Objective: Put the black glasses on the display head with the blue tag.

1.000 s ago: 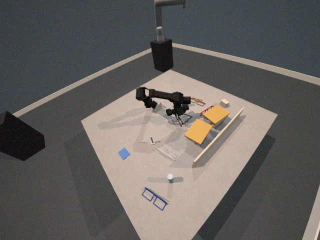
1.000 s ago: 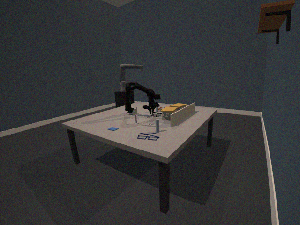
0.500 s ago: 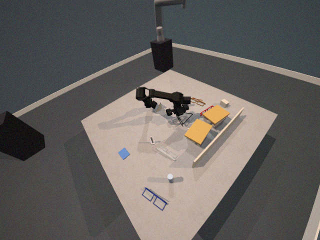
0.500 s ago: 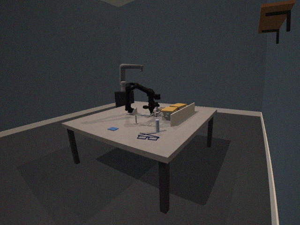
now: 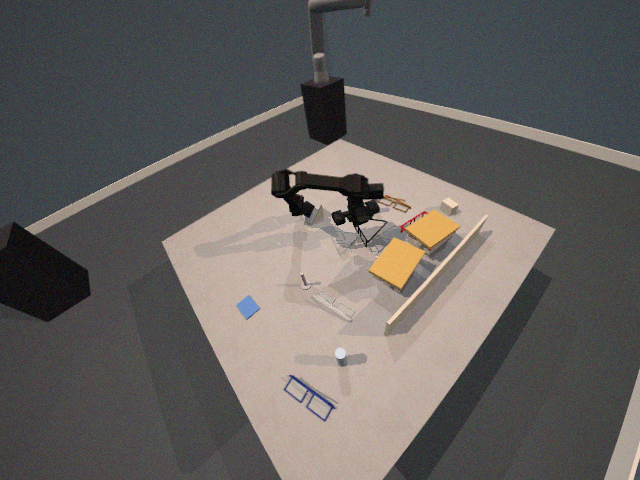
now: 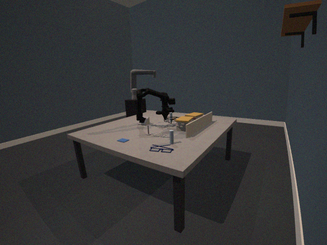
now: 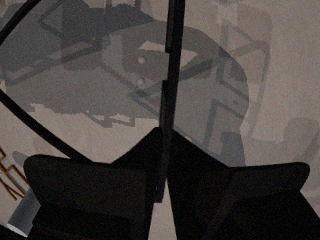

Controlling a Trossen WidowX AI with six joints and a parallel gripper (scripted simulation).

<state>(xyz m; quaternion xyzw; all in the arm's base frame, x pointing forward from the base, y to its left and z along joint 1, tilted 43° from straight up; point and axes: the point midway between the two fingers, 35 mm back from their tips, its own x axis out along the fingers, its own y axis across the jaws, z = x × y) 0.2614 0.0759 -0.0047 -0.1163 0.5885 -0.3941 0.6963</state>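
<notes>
Now: the grey post 32 cm to the right of my gripper tip, 3 cm below it and 3 cm ahead of it. Round my gripper tip: long beige board (37 cm ahead, 5 cm to the left); beige block (39 cm to the left, 21 cm ahead, 3 cm below); blue tag (54 cm to the right, 5 cm below, 5 cm behind).
</notes>
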